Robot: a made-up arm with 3 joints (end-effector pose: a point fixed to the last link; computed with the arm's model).
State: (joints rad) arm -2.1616 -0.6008 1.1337
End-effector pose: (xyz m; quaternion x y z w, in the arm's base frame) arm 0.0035 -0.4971 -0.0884 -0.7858 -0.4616 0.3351 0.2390
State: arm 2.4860 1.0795 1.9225
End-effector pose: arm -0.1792 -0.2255 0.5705 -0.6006 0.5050 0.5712 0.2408
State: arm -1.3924 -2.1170 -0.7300
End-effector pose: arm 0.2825 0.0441 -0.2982 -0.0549 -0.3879 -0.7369 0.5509
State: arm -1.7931 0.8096 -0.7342
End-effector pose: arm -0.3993 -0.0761 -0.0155 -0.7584 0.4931 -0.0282 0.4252
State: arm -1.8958 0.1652 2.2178
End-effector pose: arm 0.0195 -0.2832 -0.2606 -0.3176 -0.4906 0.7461 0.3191
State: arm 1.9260 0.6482 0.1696
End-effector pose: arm -0.3651 0.1037 0.4904 0.7908 -0.3063 0.1153 0.5172
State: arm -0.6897 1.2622 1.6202
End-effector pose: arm -0.2176 0.1282 -0.2562 0.2141 -0.4129 0.5805 0.6683
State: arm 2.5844 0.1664 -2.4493
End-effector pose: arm -0.1204 -0.4652 0.2834 0.3036 0.2307 0.9090 0.1681
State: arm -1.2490 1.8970 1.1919
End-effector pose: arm -0.2039 -0.2080 -0.0870 0.0879 0.1278 0.7369 0.6580
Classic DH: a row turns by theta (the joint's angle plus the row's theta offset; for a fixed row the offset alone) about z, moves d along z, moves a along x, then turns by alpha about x. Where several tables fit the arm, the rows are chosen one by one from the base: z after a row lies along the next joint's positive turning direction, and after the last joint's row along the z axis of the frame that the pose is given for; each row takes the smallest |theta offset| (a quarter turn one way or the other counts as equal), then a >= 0, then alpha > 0; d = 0 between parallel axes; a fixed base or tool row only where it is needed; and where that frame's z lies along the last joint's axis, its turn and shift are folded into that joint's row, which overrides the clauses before.
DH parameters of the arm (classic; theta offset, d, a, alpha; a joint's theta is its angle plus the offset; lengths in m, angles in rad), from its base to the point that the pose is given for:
base (fixed): 1.5708 0.1563 0 1.5708
joint 1: 0 -0.0438 0.2829 -1.5708
joint 2: 1.5708 -0.0662 0.1057 -1.5708
joint 3: 0 -0.1894 0.1765 1.5708
tool (fixed): 3.1416 -0.1191 0 0

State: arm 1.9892 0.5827 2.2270
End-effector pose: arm -0.0676 -0.0789 0.6619 0.4951 -0.5746 -0.6516 0.0143
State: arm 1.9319 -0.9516 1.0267
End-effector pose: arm 0.0552 0.0947 0.6948 0.5091 0.0800 -0.5860 0.6254
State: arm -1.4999 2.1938 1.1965
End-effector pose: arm -0.1630 -0.2645 0.0130 0.1097 0.3131 0.7132 0.6175
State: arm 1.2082 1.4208 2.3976
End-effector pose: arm -0.2154 0.2389 0.5094 -0.6565 0.7159 0.2061 0.1183
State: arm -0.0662 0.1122 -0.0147
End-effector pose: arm -0.3472 0.4263 -0.0551 -0.0335 0.0092 0.0558 0.9978
